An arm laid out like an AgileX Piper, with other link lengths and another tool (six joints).
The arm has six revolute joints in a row. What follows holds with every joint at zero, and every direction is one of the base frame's.
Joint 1 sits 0.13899 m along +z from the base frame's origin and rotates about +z.
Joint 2 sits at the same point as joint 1 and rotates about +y.
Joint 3 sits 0.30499 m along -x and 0.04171 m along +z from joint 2 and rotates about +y.
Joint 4 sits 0.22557 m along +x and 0.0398 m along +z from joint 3 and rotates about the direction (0.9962, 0, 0.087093).
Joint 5 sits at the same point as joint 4 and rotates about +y.
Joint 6 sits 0.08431 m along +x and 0.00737 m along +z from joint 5 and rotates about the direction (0.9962, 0, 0.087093).
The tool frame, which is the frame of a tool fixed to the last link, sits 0.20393 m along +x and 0.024 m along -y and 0.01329 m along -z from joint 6; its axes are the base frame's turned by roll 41.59, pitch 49.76 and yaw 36.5 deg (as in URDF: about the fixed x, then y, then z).
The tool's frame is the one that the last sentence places.
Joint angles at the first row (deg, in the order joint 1, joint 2, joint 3, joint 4, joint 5, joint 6):
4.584 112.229 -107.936 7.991 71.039 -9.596
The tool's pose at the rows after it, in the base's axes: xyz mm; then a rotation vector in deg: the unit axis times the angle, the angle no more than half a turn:
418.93 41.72 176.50 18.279 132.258 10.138
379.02 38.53 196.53 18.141 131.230 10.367
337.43 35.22 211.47 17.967 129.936 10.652
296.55 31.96 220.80 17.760 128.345 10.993
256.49 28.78 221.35 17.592 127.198 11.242
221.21 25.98 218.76 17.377 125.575 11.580
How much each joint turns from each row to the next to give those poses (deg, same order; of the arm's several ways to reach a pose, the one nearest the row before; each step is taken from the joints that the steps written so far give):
0.001 -8.247 6.526 -0.456 0.043 0.001
-0.002 -8.680 7.523 0.000 0.112 -0.002
0.000 -8.876 7.417 0.000 0.145 0.001
0.000 -8.829 7.091 0.001 0.125 -0.001
-0.001 -8.391 7.012 0.000 0.214 -0.001
0.003 -8.056 6.257 -0.001 0.152 0.002

